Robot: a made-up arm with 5 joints.
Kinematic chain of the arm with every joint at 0, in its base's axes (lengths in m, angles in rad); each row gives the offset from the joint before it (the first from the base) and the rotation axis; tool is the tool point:
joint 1: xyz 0 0 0.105 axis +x
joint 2: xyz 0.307 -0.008 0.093 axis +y
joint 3: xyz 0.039 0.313 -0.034 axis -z
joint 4: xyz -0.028 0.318 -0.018 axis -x
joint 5: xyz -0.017 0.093 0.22 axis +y
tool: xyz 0.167 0 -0.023
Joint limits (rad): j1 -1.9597..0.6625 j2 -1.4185..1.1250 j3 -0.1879..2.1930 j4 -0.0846..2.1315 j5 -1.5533..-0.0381
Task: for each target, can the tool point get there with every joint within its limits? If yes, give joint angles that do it. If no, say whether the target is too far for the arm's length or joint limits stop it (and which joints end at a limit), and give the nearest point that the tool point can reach.
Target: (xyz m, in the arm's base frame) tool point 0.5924 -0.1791 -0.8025
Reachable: yes | joints -1.7577 -0.6683 0.1204 1.8965 -1.1271
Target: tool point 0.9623 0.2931 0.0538
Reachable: yes | joints -0.9186 0.0658 1.5983 0.6971 -0.9596
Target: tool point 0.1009 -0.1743 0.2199
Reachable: no: joint limits stop it (at a limit: joint 1, joint 2, joint 3, joint 4, joint 5) | nearest point 0.2318 -0.2615 0.2680 | short by 0.165 m
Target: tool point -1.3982 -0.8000 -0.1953
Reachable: no: too far | nearest point -0.0140 -0.3756 -0.6996 | short by 1.533 m
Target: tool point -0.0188 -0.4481 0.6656
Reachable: no: joint limits stop it (at a limit: joint 1, joint 2, joint 5) | nearest point 0.1015 -0.3580 0.6197 | short by 0.157 m
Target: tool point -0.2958 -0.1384 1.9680
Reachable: no: too far | nearest point 0.2165 0.0483 1.0444 | short by 1.073 m
